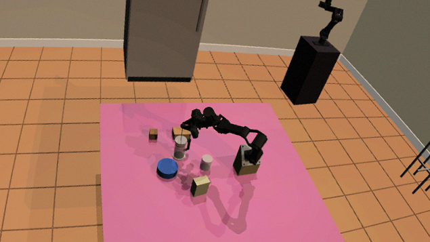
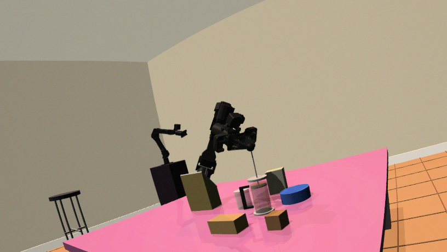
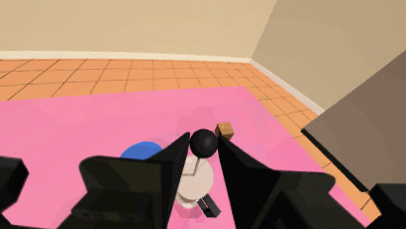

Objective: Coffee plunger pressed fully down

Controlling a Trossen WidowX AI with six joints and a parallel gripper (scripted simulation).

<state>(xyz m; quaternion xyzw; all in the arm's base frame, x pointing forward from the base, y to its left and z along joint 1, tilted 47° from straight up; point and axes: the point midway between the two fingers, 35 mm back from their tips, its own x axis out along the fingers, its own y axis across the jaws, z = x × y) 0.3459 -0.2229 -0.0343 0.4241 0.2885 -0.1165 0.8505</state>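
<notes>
The coffee press lies 30 mm behind my gripper tip and 130 mm below it. The rest, counted from my gripper tip: blue disc (90 mm ahead, 110 mm to the left, 230 mm below).
</notes>
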